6 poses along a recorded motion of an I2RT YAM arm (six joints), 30 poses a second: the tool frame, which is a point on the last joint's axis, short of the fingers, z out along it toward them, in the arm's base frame.
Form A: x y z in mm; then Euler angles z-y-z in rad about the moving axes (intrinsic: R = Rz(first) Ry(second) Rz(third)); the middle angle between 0 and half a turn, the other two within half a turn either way.
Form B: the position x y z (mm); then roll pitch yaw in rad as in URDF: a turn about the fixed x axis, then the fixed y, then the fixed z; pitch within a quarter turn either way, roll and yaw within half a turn. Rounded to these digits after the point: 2 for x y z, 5 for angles.
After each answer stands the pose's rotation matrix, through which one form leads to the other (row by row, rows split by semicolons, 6 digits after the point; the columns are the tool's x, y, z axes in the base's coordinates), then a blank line. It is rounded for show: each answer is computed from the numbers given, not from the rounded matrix.
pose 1, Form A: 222.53 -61.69 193.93 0.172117 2.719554 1.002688
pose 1, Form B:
222.53 -61.69 193.93 2.77977 0.22222 2.27021
-0.627942 0.665448 0.403569; 0.746402 0.661787 0.070155; -0.220392 0.345278 -0.912256

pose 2, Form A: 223.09 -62.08 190.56 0.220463 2.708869 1.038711
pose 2, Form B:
223.09 -62.08 190.56 2.76276 0.21439 2.28209
-0.637871 0.652442 0.409195; 0.740175 0.666131 0.091703; -0.212747 0.361371 -0.907827

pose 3, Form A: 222.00 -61.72 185.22 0.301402 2.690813 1.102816
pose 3, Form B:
222.00 -61.72 185.22 2.73383 0.19781 2.29915
-0.652663 0.633207 0.416028; 0.731717 0.669226 0.129332; -0.196523 0.388825 -0.900108

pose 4, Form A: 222.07 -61.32 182.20 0.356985 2.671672 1.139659
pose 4, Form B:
222.07 -61.32 182.20 2.70931 0.19038 2.31700
-0.666587 0.612910 0.424268; 0.721008 0.674618 0.158237; -0.189234 0.411379 -0.891604

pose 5, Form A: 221.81 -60.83 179.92 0.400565 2.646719 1.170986
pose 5, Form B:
221.81 -60.83 179.92 2.68026 0.18593 2.32739
-0.674616 0.594676 0.437326; 0.714647 0.674526 0.185190; -0.184860 0.437466 -0.880029

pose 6, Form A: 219.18 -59.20 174.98 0.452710 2.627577 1.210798
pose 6, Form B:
219.18 -59.20 174.98 2.65545 0.17408 2.34023
-0.685216 0.578778 0.442149; 0.707446 0.673253 0.215062; -0.173205 0.460160 -0.870777

